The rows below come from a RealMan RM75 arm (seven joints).
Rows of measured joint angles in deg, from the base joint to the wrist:
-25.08 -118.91 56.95 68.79 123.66 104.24 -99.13
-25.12 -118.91 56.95 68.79 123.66 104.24 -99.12
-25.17 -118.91 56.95 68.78 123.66 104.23 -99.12
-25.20 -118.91 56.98 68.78 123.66 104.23 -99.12
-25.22 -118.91 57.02 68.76 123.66 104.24 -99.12
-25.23 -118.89 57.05 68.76 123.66 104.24 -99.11
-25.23 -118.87 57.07 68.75 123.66 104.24 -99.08
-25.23 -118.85 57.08 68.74 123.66 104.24 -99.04
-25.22 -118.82 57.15 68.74 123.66 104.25 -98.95
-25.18 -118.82 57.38 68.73 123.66 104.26 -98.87
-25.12 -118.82 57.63 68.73 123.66 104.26 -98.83
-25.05 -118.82 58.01 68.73 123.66 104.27 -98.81
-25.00 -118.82 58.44 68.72 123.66 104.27 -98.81
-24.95 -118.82 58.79 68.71 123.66 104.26 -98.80
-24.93 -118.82 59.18 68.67 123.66 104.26 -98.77
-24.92 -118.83 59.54 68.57 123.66 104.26 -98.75
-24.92 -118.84 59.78 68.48 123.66 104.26 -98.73
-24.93 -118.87 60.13 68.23 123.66 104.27 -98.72
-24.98 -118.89 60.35 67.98 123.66 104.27 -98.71
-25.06 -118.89 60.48 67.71 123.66 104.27 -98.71
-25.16 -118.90 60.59 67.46 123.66 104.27 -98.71
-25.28 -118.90 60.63 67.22 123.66 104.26 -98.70
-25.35 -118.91 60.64 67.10 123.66 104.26 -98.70
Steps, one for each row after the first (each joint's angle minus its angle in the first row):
-0.04 0.00 0.00 0.00 0.00 0.00 0.01
-0.09 0.00 0.00 -0.01 0.00 -0.01 0.01
-0.12 0.00 0.03 -0.01 0.00 -0.01 0.01
-0.14 0.00 0.07 -0.03 0.00 0.00 0.01
-0.15 0.02 0.10 -0.03 0.00 0.00 0.02
-0.15 0.04 0.12 -0.04 0.00 0.00 0.05
-0.15 0.06 0.13 -0.05 0.00 0.00 0.09
-0.14 0.09 0.20 -0.05 0.00 0.01 0.18
-0.10 0.09 0.43 -0.06 0.00 0.02 0.26
-0.04 0.09 0.68 -0.06 0.00 0.02 0.30
0.03 0.09 1.06 -0.06 0.00 0.03 0.32
0.08 0.09 1.49 -0.07 0.00 0.03 0.32
0.13 0.09 1.84 -0.08 0.00 0.02 0.33
0.15 0.09 2.23 -0.12 0.00 0.02 0.36
0.16 0.08 2.59 -0.22 0.00 0.02 0.38
0.16 0.07 2.83 -0.31 0.00 0.02 0.40
0.15 0.04 3.18 -0.56 0.00 0.03 0.41
0.10 0.02 3.40 -0.81 0.00 0.03 0.42
0.02 0.02 3.53 -1.08 0.00 0.03 0.42
-0.08 0.01 3.64 -1.33 0.00 0.03 0.42
-0.20 0.01 3.68 -1.57 0.00 0.02 0.43
-0.27 0.00 3.69 -1.69 0.00 0.02 0.43

